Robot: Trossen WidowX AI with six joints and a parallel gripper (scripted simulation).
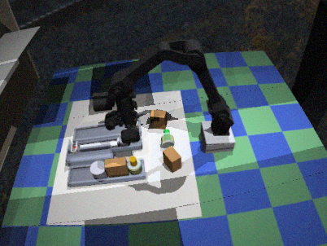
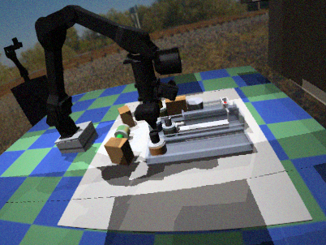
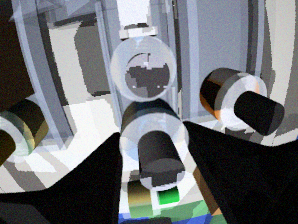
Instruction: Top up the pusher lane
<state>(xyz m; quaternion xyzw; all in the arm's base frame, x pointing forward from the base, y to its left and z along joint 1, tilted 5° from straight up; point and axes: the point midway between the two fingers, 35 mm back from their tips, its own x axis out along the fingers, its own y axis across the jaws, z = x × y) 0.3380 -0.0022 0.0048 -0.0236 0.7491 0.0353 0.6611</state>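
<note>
My gripper tip is 150 mm short of the grey rack, 40 mm to the right of it and 40 mm above it. Round my gripper tip: grey cylinder 130 mm ahead, 140 mm to the left, 30 mm below.
</note>
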